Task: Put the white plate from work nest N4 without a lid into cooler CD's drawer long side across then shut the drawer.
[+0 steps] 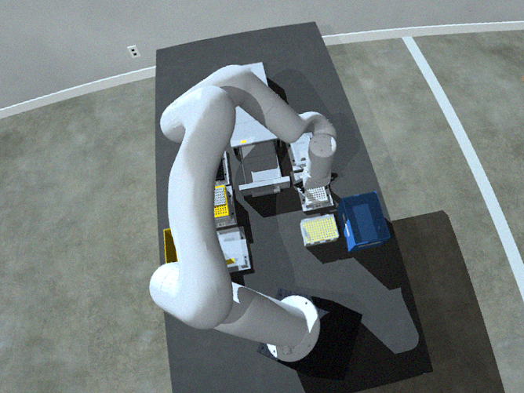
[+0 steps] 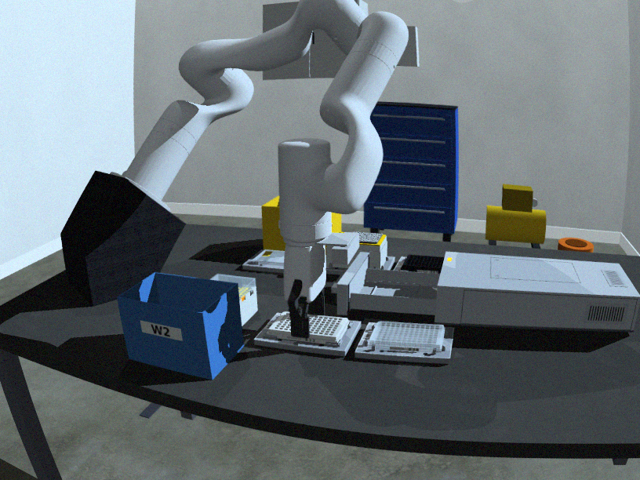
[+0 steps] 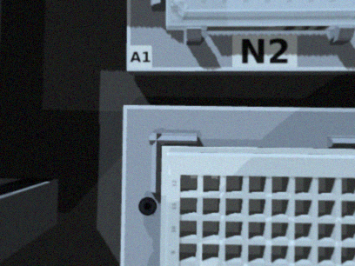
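Now: the white plate 1 cm below my hand. From my hand the other things lie so: clear plate (18 cm ahead, 3 cm to the left, 1 cm below); blue bin W2 (16 cm behind, 16 cm to the right, 1 cm above); drawer (13 cm ahead, 21 cm to the left, 1 cm above).
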